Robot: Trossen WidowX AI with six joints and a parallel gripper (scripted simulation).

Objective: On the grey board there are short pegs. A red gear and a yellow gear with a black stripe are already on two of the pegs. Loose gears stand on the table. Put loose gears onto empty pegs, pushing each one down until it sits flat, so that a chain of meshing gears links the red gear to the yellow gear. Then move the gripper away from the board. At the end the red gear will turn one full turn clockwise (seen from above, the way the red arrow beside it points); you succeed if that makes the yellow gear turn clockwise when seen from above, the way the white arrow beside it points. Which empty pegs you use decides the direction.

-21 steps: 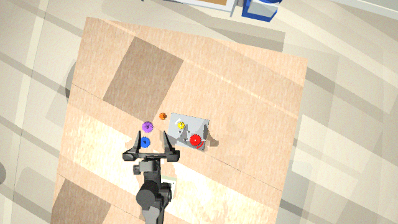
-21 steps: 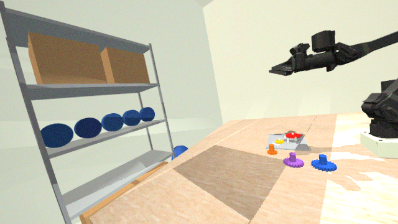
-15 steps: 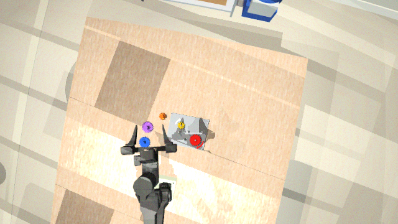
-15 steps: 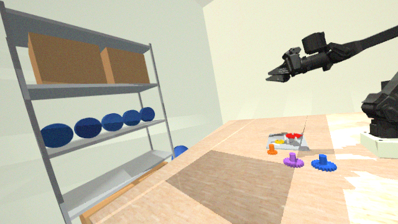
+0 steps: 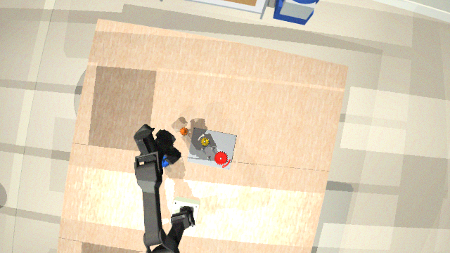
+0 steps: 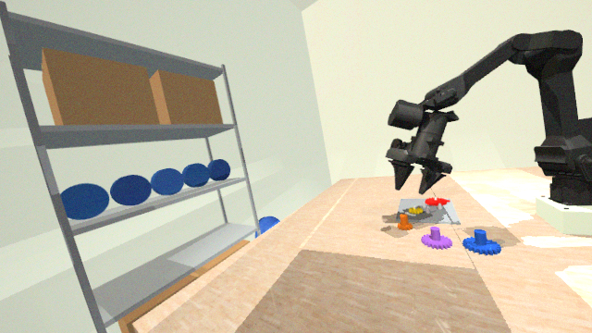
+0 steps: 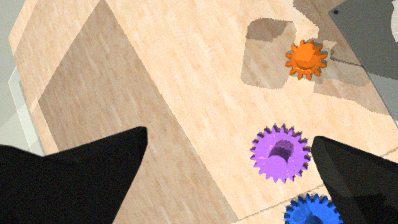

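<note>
Right now my gripper tip is 12 cm above the purple gear, 5 cm past it and 2 cm to the right of it. Also, from my gripper tip: small yellow gear: 17 cm to the right, 12 cm below, 3 cm behind; then blue gear: 13 cm behind, 12 cm below, 3 cm to the left; then orange gear: 12 cm below, 6 cm to the right, 2 cm ahead.
</note>
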